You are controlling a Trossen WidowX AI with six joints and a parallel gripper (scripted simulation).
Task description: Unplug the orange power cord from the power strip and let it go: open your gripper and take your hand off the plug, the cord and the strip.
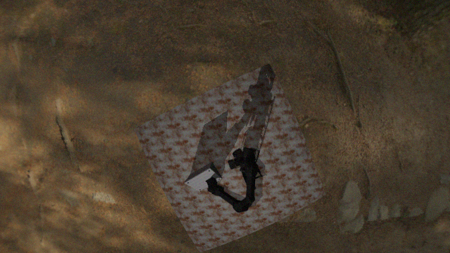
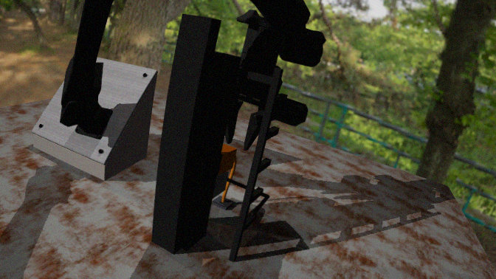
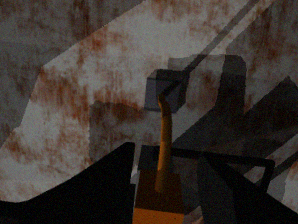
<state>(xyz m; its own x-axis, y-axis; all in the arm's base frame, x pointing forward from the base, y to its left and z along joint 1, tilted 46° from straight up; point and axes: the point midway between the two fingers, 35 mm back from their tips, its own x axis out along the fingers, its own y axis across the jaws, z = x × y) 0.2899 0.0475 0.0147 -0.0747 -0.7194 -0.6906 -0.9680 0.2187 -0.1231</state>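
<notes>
My gripper tip is now 7 cm to the left of the orange plug and 1 cm past it.
</notes>
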